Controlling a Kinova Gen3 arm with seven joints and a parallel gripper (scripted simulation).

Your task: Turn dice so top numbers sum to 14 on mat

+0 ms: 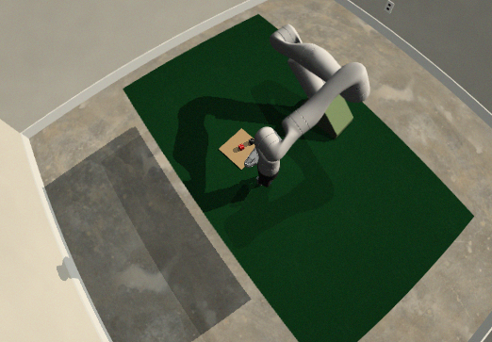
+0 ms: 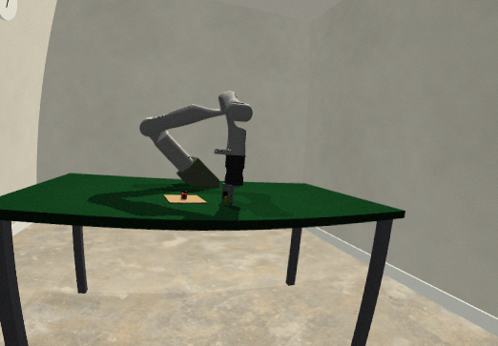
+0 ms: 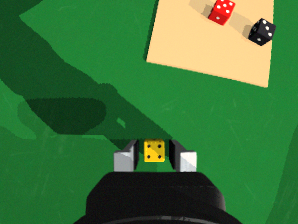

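My gripper is now 1 cm above the yellow die. Also, from my hand: black die (7 cm behind, 16 cm to the right, 1 cm below); then tan mat (2 cm behind, 17 cm to the right, 2 cm below); then red die (2 cm behind, 17 cm to the right, 1 cm below).
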